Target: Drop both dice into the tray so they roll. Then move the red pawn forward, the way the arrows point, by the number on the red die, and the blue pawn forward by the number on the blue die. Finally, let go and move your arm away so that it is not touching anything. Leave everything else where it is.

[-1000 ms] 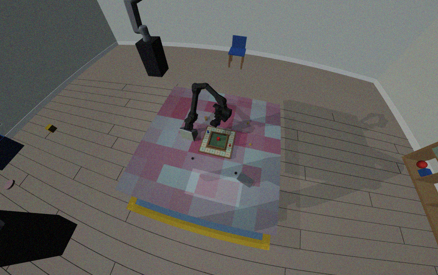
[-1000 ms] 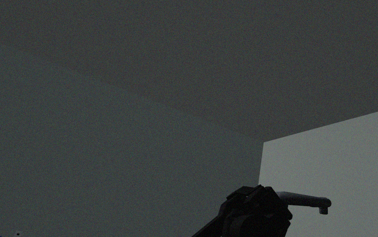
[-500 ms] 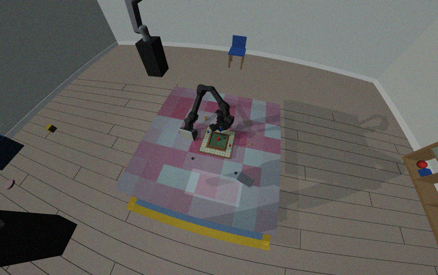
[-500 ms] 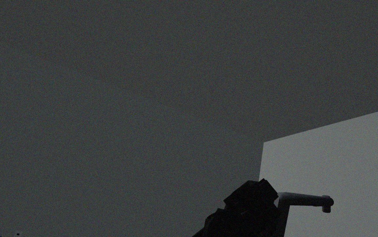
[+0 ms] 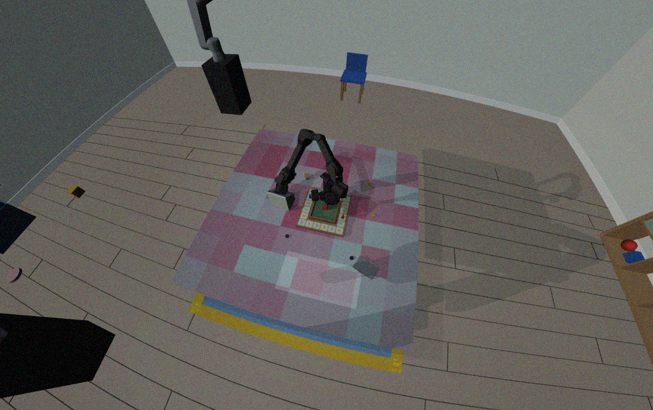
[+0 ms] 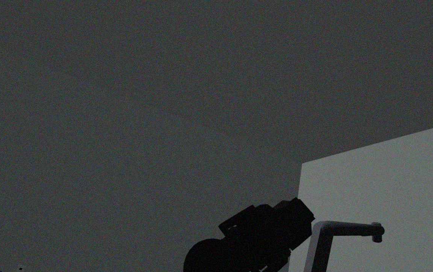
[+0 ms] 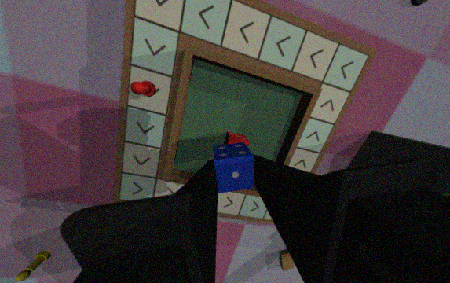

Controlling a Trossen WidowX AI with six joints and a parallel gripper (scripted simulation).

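Right now the red pawn is 90 mm ahead of my gripper tip, 30 mm to the right of it and 70 mm below it. From my gripper tip the other things lie so: blue pawn: 130 mm behind, 70 mm to the left, 70 mm below; then blue die: right at my gripper tip; then green tray: 20 mm behind, 90 mm below.
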